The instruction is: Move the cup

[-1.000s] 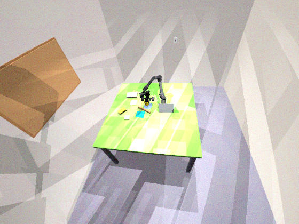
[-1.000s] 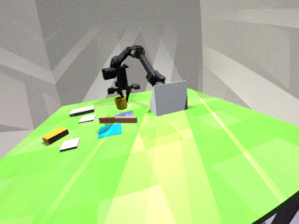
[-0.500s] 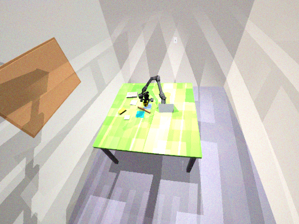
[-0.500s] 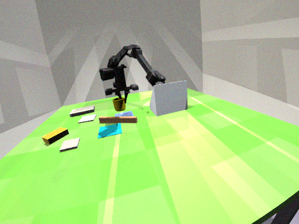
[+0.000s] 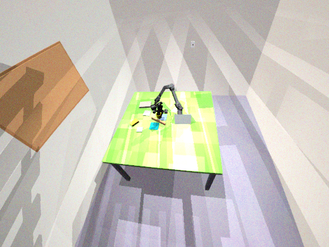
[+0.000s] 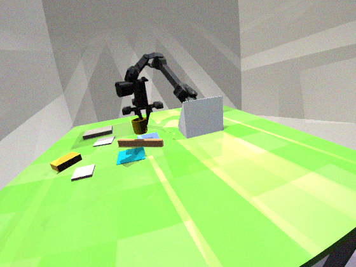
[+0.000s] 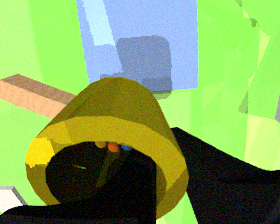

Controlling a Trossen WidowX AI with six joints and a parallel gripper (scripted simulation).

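The cyan pad lies 10 cm ahead of my gripper tip, 10 cm to the left of it and 10 cm below it. Also, from my gripper tip: yellow cup: 2 cm ahead; pale blue pad: 6 cm to the right, 10 cm below; brown bar: 5 cm ahead, 2 cm to the left, 8 cm below.
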